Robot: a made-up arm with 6 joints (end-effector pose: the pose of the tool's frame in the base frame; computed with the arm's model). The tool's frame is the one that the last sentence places.
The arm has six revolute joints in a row. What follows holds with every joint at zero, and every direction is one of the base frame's.
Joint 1 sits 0.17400 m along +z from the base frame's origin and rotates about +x.
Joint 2 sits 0.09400 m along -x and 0.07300 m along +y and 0.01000 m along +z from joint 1 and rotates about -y.
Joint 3 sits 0.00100 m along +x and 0.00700 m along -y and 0.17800 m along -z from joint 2 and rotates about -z.
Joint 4 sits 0.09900 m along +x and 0.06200 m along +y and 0.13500 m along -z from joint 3 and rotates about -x.
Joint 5 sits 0.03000 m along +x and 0.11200 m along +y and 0.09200 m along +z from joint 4 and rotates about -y.
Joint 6 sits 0.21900 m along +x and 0.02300 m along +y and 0.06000 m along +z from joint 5 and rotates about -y.
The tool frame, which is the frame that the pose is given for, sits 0.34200 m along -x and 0.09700 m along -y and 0.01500 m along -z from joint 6; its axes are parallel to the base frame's.
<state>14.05 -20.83 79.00 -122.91 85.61 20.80</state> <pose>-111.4 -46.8 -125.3 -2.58 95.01 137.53</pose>
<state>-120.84 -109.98 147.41 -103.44 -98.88 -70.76</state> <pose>-220.7 517.4 201.4 -8.91 -1.84 -106.18</pose>
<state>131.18 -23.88 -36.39 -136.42 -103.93 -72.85</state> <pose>113.7 -46.5 706.7 43.91 107.80 -99.99</pose>
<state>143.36 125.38 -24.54 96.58 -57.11 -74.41</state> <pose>3.3 -726.2 66.6 -122.67 -98.34 54.38</pose>
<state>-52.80 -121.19 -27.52 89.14 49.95 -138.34</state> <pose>-310.1 720.8 -259.2 82.22 -121.98 -0.24</pose>
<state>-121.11 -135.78 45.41 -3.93 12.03 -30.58</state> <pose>-150.4 -76.9 79.1 56.04 -39.49 145.63</pose>
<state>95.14 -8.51 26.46 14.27 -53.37 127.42</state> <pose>8.9 704.6 206.0 56.45 -33.93 -54.07</pose>
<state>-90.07 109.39 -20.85 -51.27 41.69 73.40</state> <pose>69.8 437.2 -134.3 82.39 -83.79 117.48</pose>
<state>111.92 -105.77 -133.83 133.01 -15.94 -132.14</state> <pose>-440.3 -828.0 226.9 27.85 22.58 81.59</pose>
